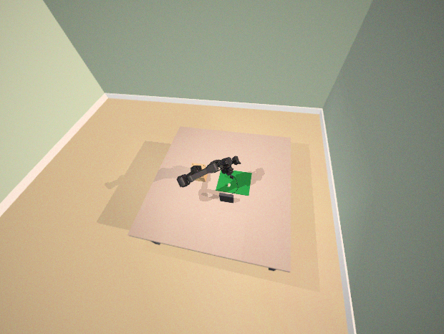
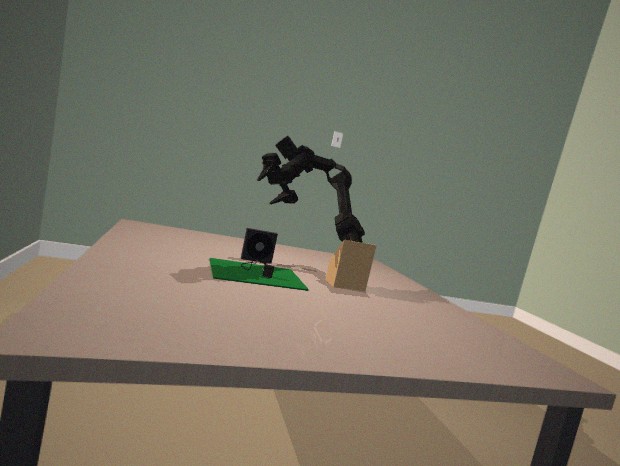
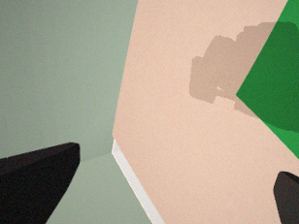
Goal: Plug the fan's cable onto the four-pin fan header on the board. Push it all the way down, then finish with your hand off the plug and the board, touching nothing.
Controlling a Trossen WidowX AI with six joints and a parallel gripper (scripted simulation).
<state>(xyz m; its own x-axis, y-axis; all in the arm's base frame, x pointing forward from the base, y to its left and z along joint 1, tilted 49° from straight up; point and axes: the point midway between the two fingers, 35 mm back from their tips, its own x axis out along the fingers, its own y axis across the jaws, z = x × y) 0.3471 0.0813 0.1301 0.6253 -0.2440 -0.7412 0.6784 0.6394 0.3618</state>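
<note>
My gripper tip is now 6 cm past the dark fan plug, 4 cm to the right of it and 25 cm above it. Also, from my gripper tip: green board: 3 cm behind, 1 cm to the left, 29 cm below; then white four-pin fan header: 7 cm behind, 4 cm to the right, 28 cm below; then black fan: 7 cm behind, 19 cm to the right, 22 cm below.
</note>
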